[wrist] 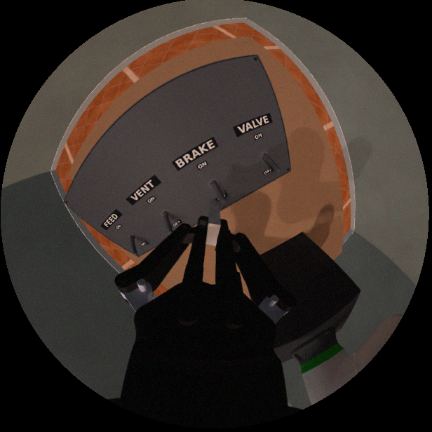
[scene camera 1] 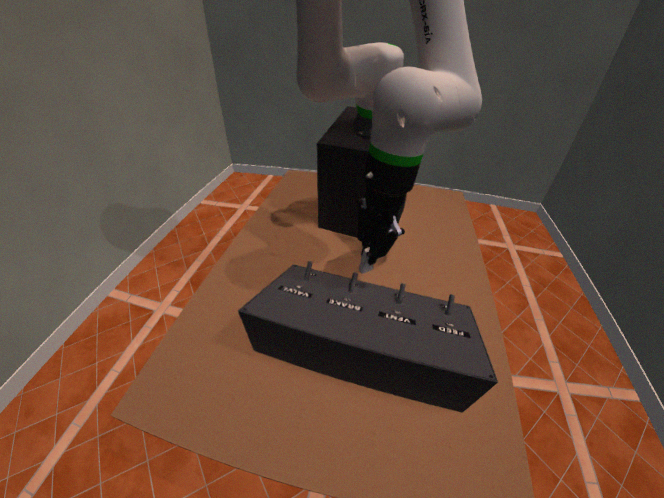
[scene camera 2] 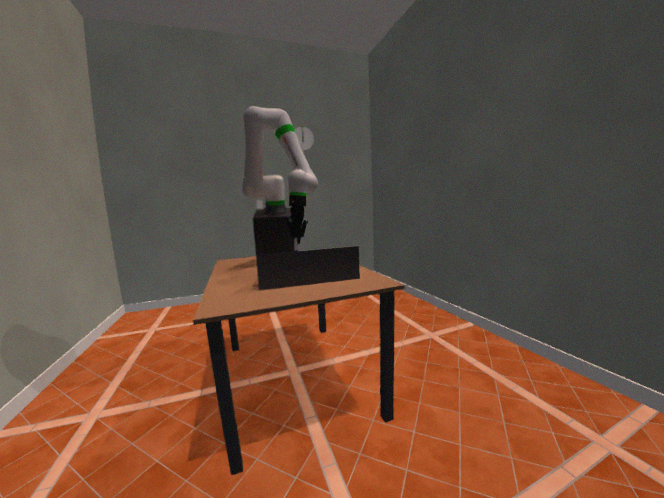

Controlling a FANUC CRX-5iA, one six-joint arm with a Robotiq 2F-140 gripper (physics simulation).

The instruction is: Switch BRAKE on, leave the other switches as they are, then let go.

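Observation:
A dark switch box carries VALVE, BRAKE, VENT and FEED levers. The BRAKE lever leans like the VALVE lever, the VENT lever and the FEED lever. BRAKE's ON mark is uncovered; its OFF mark is partly hidden near my fingertips. My gripper is shut and empty, close to the BRAKE lever on its OFF side, towards the arm's base. Whether it touches cannot be told.
The box stands on a brown table. The arm's dark pedestal stands behind the box and my gripper. In scene camera 2's view the box's tall side hides the levers.

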